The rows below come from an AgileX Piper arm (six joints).
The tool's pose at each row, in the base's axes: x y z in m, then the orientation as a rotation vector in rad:
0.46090, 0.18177, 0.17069, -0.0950, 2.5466, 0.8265
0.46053, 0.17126, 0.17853, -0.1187, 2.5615, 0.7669
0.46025, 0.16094, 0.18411, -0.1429, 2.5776, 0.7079
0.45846, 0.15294, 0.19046, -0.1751, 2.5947, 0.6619
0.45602, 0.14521, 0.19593, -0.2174, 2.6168, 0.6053
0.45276, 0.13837, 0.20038, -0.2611, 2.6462, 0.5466
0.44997, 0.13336, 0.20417, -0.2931, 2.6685, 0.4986
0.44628, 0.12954, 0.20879, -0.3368, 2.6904, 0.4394
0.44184, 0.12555, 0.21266, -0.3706, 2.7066, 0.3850
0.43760, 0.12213, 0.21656, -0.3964, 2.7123, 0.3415
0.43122, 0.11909, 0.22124, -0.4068, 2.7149, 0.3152
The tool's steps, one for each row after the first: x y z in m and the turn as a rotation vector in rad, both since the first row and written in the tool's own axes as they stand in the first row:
-0.00393, -0.00428, -0.01176, 0.0395, 0.0071, -0.0262
-0.00693, -0.00965, -0.02176, 0.0787, 0.0169, -0.0518
-0.00875, -0.01240, -0.03159, 0.1077, 0.0331, -0.0789
-0.00957, -0.01527, -0.04090, 0.1428, 0.0563, -0.1131
-0.00915, -0.01780, -0.04930, 0.1800, 0.0878, -0.1456
-0.00871, -0.01929, -0.05600, 0.2105, 0.1120, -0.1697
-0.00776, -0.01917, -0.06297, 0.2462, 0.1394, -0.2031
-0.00581, -0.01945, -0.06981, 0.2794, 0.1604, -0.2305
-0.00401, -0.01928, -0.07626, 0.3052, 0.1708, -0.2538
-0.00062, -0.01795, -0.08392, 0.3217, 0.1750, -0.2648

